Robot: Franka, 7 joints.
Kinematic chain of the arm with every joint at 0, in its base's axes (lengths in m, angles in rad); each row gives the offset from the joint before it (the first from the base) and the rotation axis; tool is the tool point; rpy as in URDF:
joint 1: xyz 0 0 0.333 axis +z
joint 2: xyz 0 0 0 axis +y
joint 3: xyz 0 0 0.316 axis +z
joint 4: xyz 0.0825 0 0 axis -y
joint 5: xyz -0.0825 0 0.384 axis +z
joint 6: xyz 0 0 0 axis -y
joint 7: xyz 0.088 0 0 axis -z
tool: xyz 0 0 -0.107 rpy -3.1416 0 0
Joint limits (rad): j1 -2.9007..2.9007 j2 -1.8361..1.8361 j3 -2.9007..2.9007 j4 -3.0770..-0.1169 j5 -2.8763..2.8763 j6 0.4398..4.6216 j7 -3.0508..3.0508
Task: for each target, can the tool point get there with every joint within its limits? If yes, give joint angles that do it. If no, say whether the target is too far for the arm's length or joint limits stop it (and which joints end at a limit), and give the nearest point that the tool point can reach.
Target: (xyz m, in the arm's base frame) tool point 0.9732 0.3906 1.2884
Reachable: no: too far | nearest point 0.5885 0.2362 0.9108 | short by 0.561 m
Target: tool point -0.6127 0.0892 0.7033
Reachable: yes | joints -1.9641 0.1379 -1.4123 -1.6217 -0.2529 2.5718 -1.7031
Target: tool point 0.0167 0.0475 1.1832
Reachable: yes | joints -0.5506 -0.3394 0.1158 -0.5195 -2.0209 2.5931 -1.1960
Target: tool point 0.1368 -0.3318 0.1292
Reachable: yes | joints 1.4538 -0.8223 -2.4089 -2.2141 2.1883 4.0667 -0.5635
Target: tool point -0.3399 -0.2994 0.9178
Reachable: yes | joints 2.3918 -0.5270 0.8735 -1.2805 0.5280 1.9383 -1.4203
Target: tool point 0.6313 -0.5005 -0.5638
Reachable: no: too far | nearest point 0.4633 -0.3673 -0.2624 | short by 0.370 m
